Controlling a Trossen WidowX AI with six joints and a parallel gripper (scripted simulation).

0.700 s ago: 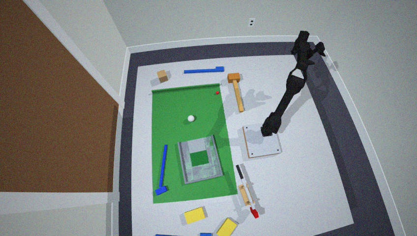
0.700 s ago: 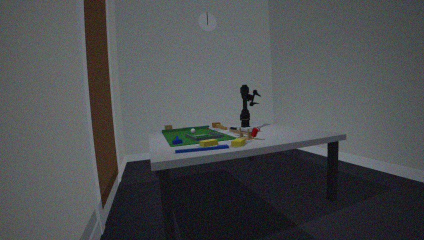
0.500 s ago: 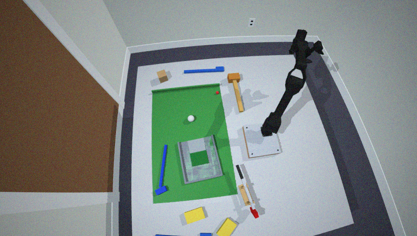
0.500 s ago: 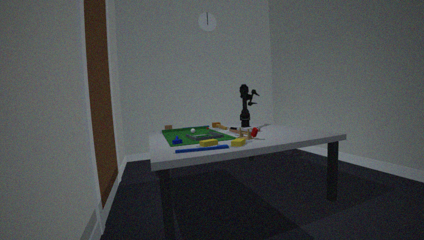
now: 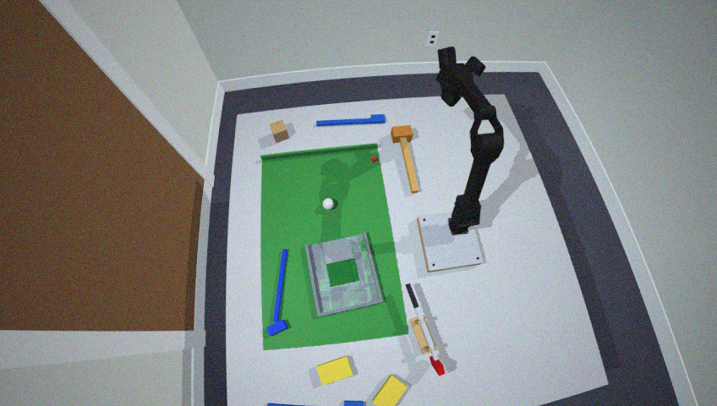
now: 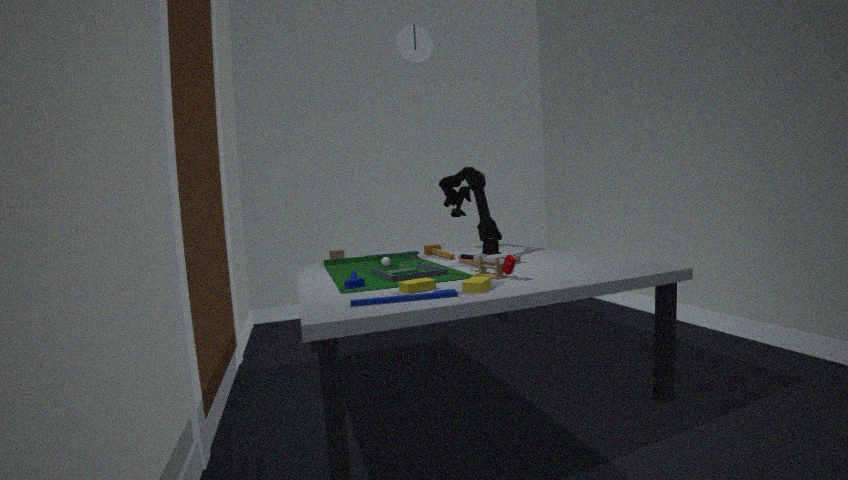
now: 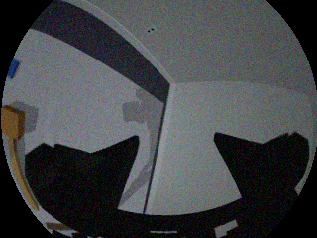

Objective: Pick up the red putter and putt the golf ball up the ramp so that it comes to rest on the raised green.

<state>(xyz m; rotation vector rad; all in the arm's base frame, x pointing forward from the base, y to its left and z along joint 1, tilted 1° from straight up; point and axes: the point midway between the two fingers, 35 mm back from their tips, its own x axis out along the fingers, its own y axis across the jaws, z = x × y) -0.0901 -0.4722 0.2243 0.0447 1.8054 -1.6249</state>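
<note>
My gripper tip is now 39 cm short of the small red cube, 17 cm to the right of it and 23 cm above it. Also, from my gripper tip: white golf ball (58 cm ahead, 35 cm to the left, 22 cm below); then green mat (60 cm ahead, 46 cm to the left, 24 cm below); then wooden cube (77 cm ahead, 1 cm to the right, 21 cm below).
</note>
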